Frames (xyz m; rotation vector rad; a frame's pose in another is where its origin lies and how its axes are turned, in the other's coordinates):
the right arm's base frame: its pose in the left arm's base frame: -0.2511 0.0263 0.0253 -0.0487 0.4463 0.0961
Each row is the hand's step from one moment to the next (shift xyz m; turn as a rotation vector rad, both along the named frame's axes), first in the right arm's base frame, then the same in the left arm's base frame.
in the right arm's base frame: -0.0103 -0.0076 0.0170 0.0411 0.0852 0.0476
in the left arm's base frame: -0.0012 -0.0072 0.0200 0.0485 0.0913 0.0229
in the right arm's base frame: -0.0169 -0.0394 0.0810 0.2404 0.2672 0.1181
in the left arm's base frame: 0.0236 -0.0350 0.0813 0.2388 0.2934 -0.0046
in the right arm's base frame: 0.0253 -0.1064 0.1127 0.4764 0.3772 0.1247
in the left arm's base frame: 0.0820 -0.0960 0.0933 0.4420 0.4226 -0.1038
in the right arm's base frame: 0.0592 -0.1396 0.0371 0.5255 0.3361 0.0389
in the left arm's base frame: 0.0835 -0.1314 0.0114 0.4536 0.3800 -0.2013
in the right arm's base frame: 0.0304 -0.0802 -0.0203 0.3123 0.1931 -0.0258
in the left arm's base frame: 0.0269 -0.0786 -0.0294 0.2493 0.2159 -0.1635
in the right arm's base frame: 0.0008 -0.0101 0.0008 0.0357 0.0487 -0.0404
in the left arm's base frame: 0.0021 -0.0099 0.0006 0.0097 0.0486 -0.0531
